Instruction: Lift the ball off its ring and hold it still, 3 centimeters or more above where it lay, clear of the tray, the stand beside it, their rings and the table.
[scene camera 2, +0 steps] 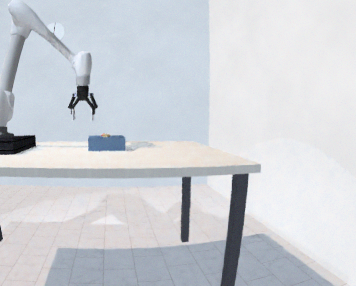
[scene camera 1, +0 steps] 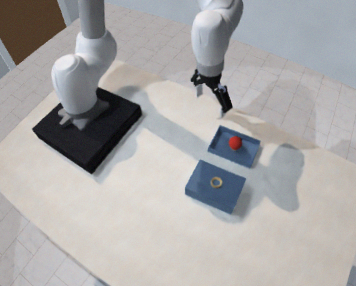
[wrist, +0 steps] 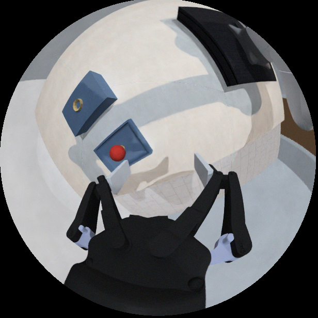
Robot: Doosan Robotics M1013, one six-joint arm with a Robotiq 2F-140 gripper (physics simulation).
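Where they show: gripper, fingertip midpoint: (scene camera 2: 82,120) (scene camera 1: 210,105); arm's base, link origin: (scene camera 1: 83,110).
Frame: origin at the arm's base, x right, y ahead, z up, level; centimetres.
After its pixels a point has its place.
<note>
A red ball (scene camera 1: 235,143) @(x -22.7, y 64.4, z -0.8 cm) (wrist: 117,153) sits on its ring inside the shallow blue tray (scene camera 1: 217,135) @(x -25.6, y 54.9, z -6.4 cm) (wrist: 142,136); the ball hides most of that ring. The blue stand (scene camera 1: 202,195) @(x 3.5, y 65.5, z -0.2 cm) (scene camera 2: 106,143) @(x 3.1, y 67.9, z -3.0 cm) (wrist: 90,90) is beside the tray, with a tan ring (scene camera 1: 210,184) @(x -1.6, y 65.6, z -0.1 cm) (wrist: 74,107) bare on its top. My gripper (scene camera 1: 210,104) @(x -27.3, y 49.3, z 8.1 cm) (scene camera 2: 83,118) @(x -27.3, y 49.3, z 8.1 cm) (wrist: 160,163) is open and empty. It hangs well above the table, higher than the tray and off to one side of the ball. In the wrist view the ball lies beyond the left fingertip.
The arm's black base block (scene camera 1: 87,145) @(x 12.6, y 16.5, z 1.0 cm) (scene camera 2: 20,143) @(x 9.7, y 22.1, z -2.5 cm) (wrist: 220,47) stands on the pale table (scene camera 1: 140,220) @(x 22.5, y 51.2, z -6.7 cm) (scene camera 2: 200,160) @(x 31.2, y 107.9, z -6.7 cm) (wrist: 150,45), on the far side of the gripper from the room's right wall. The table's edge runs behind the tray, below the gripper in the wrist view.
</note>
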